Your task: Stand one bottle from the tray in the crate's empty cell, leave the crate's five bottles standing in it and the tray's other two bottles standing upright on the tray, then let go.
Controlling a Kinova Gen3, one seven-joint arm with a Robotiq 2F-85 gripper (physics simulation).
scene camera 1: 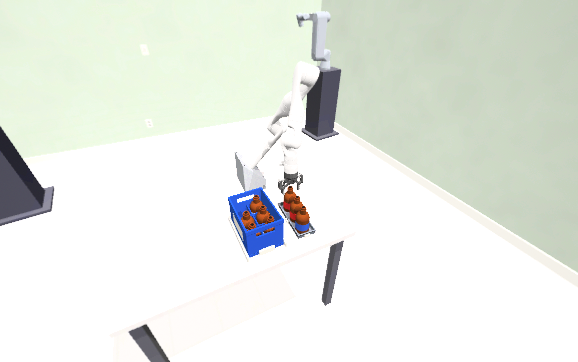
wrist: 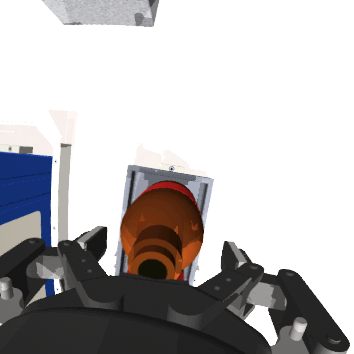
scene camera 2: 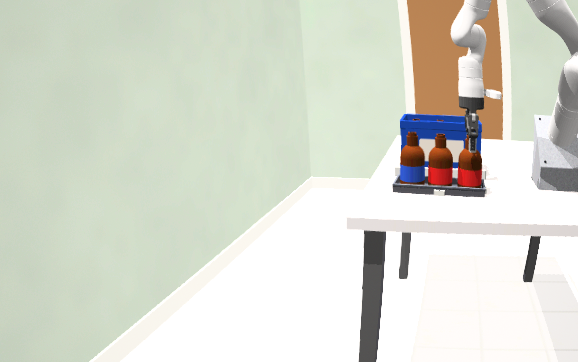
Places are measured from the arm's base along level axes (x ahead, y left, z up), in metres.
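Where they show: gripper, between the fingertips: (scene camera 1: 290, 192) (wrist: 163, 246) (scene camera 2: 471, 149); arm's base, origin of its link: (scene camera 1: 247, 164) (scene camera 2: 560, 134).
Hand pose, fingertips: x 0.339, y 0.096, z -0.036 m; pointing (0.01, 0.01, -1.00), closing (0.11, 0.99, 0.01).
Observation:
Each offset is from my fingertips to the centre of the thing.
Three brown bottles stand upright in a row on the grey tray (scene camera 1: 307, 233) (scene camera 2: 410, 189) (wrist: 206, 187): a red-labelled end bottle {dz -0.041, dx +0.000, dy -0.004 m} (scene camera 1: 287, 204) (scene camera 2: 470, 176) (wrist: 162, 215) nearest the robot base, a red-labelled middle bottle {dz -0.041, dx +0.090, dy -0.020 m} (scene camera 1: 295, 210) (scene camera 2: 440, 162) and a blue-labelled bottle {dz -0.041, dx +0.172, dy -0.040 m} (scene camera 1: 302, 220) (scene camera 2: 412, 162). My gripper (scene camera 1: 290, 188) (scene camera 2: 473, 150) (wrist: 163, 246) is open, pointing down, its fingers on either side of the end bottle's upper part. The blue crate {dz -0.036, dx +0.060, dy -0.254 m} (scene camera 1: 267, 242) (scene camera 2: 440, 127) (wrist: 25, 185) holds five bottles; its cell at the far left in scene camera 1 looks empty.
The crate stands beside the tray, its walls rising around the bottles. The grey robot base (scene camera 1: 248, 175) (scene camera 2: 560, 175) (wrist: 107, 12) is beyond the tray's end. A second arm stands on a dark pedestal (scene camera 1: 322, 102) in the background. The table edge (scene camera 2: 450, 225) runs along the tray's side.

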